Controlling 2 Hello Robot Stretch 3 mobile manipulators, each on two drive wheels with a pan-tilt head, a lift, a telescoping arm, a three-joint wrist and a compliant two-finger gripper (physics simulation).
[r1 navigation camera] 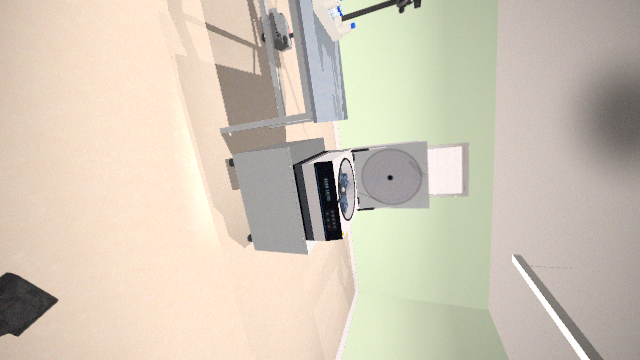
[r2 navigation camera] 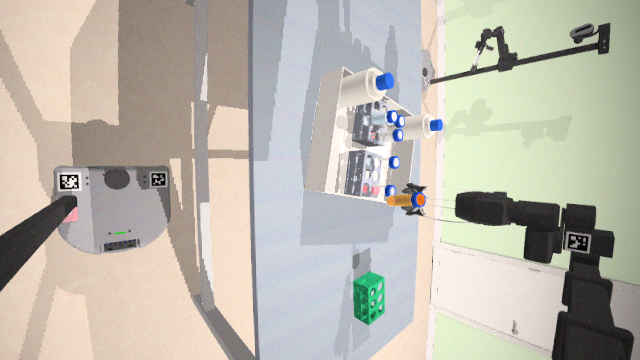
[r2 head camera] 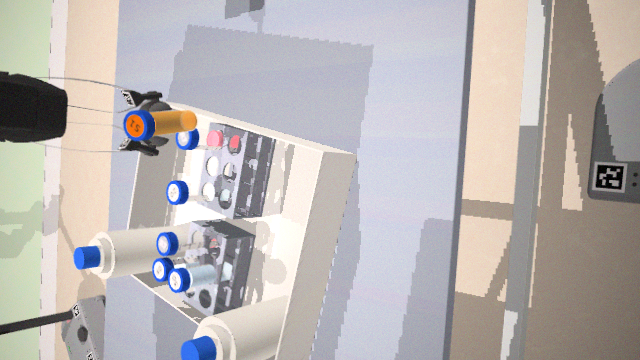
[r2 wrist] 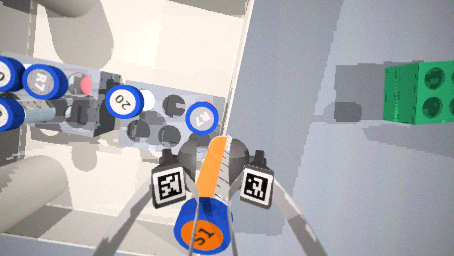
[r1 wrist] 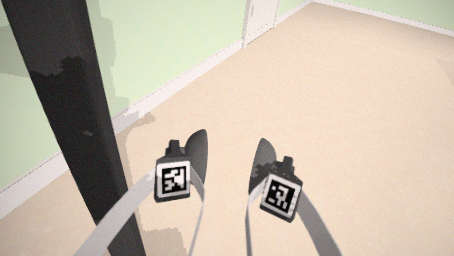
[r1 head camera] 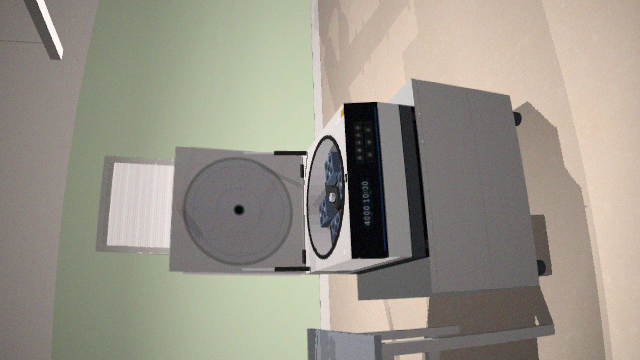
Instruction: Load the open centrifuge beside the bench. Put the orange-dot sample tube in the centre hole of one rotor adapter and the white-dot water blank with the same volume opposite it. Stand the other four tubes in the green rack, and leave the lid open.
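Observation:
The r2 gripper [r2 head camera: 150, 123] [r2 navigation camera: 414, 200] [r2 wrist: 213, 155] is shut on the orange-dot tube [r2 head camera: 172, 123] [r2 navigation camera: 398, 200] [r2 wrist: 210, 176], above a corner of the white box [r2 head camera: 312, 195] [r2 navigation camera: 324, 135]. Several blue-capped, white-dot tubes stand in grey racks there, including one marked 20 [r2 wrist: 124, 101] and one marked R7 [r2 wrist: 202, 118]. I cannot tell which is the matching blank. The green rack [r2 navigation camera: 369, 298] [r2 wrist: 400, 95] stands apart on the bench. The r1 gripper [r1 wrist: 230, 157] is open and empty. The centrifuge [r1 head camera: 395, 185] [r1 navigation camera: 310, 200] has blue rotor adapters and its lid [r1 head camera: 240, 240] [r1 navigation camera: 390, 160] stands open.
Two white bottles [r2 head camera: 135, 250] [r2 head camera: 255, 325] stand in the box with the racks. The bench [r1 navigation camera: 327, 90] [r2 navigation camera: 285, 215] is beside the centrifuge's grey cabinet [r1 head camera: 470, 190] [r1 navigation camera: 270, 200]. In the r2 navigation view a robot base [r2 navigation camera: 112, 205] stands on the floor and another robot's mast [r2 navigation camera: 540, 59] rises beyond the bench.

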